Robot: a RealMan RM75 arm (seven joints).
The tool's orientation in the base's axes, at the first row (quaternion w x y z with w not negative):
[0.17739, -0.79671, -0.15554, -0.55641]
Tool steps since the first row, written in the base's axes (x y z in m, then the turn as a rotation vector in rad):
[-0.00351, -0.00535, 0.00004, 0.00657, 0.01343, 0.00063]
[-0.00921, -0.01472, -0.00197, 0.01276, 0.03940, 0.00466]
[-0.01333, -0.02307, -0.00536, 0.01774, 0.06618, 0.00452]
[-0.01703, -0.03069, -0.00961, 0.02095, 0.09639, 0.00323]
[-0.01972, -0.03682, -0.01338, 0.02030, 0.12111, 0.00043]
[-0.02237, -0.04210, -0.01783, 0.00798, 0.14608, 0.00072]
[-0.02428, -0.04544, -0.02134, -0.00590, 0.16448, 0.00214]
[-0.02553, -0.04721, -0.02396, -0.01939, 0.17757, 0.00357]
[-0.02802, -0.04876, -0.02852, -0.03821, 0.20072, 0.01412]
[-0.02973, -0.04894, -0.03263, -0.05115, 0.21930, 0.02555]
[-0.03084, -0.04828, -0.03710, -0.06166, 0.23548, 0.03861]
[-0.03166, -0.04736, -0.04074, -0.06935, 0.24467, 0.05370]
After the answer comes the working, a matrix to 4 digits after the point.
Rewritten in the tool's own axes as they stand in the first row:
[-0.00140, 0.00319, -0.00537, 0.00345, -0.00908, 0.01138]
[-0.00566, 0.00920, -0.01374, 0.01062, -0.02984, 0.02708]
[-0.01064, 0.01515, -0.01989, 0.01349, -0.05141, 0.04347]
[-0.01626, 0.02074, -0.02509, 0.01487, -0.07669, 0.06032]
[-0.02101, 0.02541, -0.02892, 0.01326, -0.09864, 0.07194]
[-0.02635, 0.02941, -0.03212, 0.01070, -0.12634, 0.07298]
[-0.03046, 0.03191, -0.03411, 0.00835, -0.14903, 0.06938]
[-0.03343, 0.03321, -0.03513, 0.00587, -0.16683, 0.06367]
[-0.03863, 0.03398, -0.03645, 0.01072, -0.19694, 0.05522]
[-0.04308, 0.03383, -0.03665, 0.01812, -0.22046, 0.04930]
[-0.04763, 0.03324, -0.03585, 0.02774, -0.24095, 0.04378]
[-0.05128, 0.03246, -0.03496, 0.03986, -0.25419, 0.03678]

The tool's axes in the first row as the columns of a matrix, in the base's axes (rounded; the answer above uses it unrounded):
[0.3324, 0.4452, 0.8314]
[0.0504, -0.8887, 0.4557]
[0.9418, -0.1096, -0.3179]

